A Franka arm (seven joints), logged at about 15 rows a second.
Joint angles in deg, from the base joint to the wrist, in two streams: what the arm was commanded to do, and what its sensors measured. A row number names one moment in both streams.
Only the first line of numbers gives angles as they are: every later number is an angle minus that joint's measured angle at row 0.
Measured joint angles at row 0:
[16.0, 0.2, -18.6, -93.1, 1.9, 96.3, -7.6]
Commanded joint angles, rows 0 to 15:
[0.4, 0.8, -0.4, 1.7, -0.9, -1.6, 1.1]
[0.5, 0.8, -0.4, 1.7, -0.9, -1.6, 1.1]
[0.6, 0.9, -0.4, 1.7, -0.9, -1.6, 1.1]
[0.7, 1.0, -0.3, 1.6, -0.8, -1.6, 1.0]
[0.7, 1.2, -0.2, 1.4, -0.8, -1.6, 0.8]
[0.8, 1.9, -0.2, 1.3, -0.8, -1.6, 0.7]
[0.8, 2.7, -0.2, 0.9, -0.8, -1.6, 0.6]
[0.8, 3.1, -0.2, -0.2, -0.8, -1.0, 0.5]
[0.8, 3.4, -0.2, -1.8, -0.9, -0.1, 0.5]
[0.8, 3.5, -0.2, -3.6, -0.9, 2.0, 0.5]
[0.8, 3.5, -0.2, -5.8, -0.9, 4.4, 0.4]
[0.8, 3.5, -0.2, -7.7, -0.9, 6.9, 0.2]
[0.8, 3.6, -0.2, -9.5, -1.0, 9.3, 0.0]
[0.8, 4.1, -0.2, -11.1, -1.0, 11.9, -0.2]
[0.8, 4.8, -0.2, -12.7, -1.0, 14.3, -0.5]
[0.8, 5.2, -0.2, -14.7, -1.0, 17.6, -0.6]
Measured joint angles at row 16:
[0.2, 5.0, 0.1, -9.5, -0.1, 10.6, 0.0]
